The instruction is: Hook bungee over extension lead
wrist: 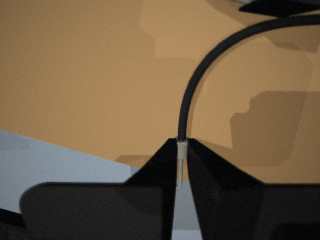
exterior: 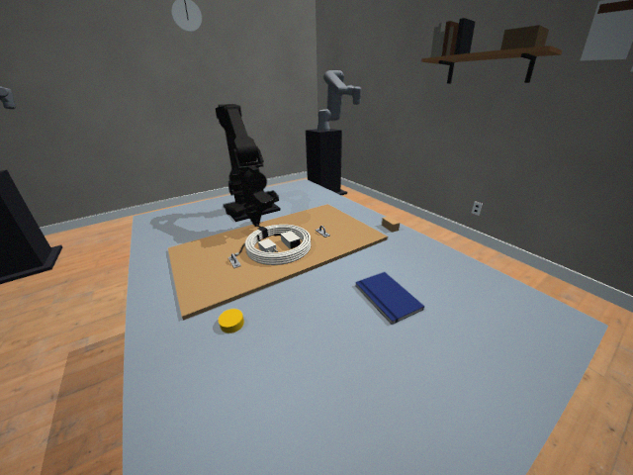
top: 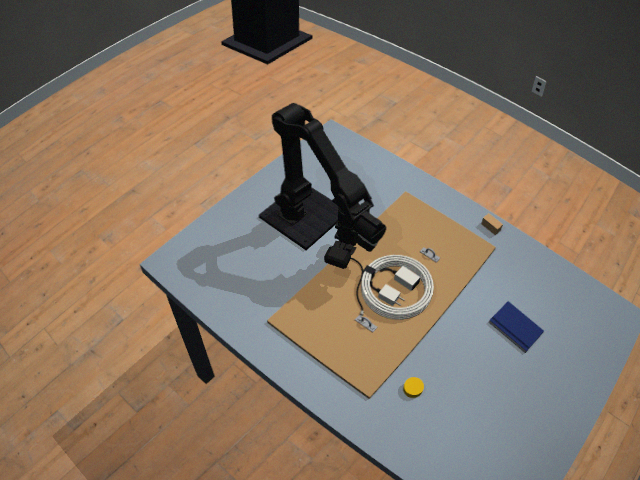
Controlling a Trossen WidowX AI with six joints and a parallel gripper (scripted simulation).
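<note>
Right now my hand is 17 cm short of the extension lead coil and 2 cm above it. Also, from my hand: yellow disc: 38 cm ahead, 21 cm to the right, 4 cm below; small wooden block: 39 cm to the left, 27 cm ahead, 3 cm below.
</note>
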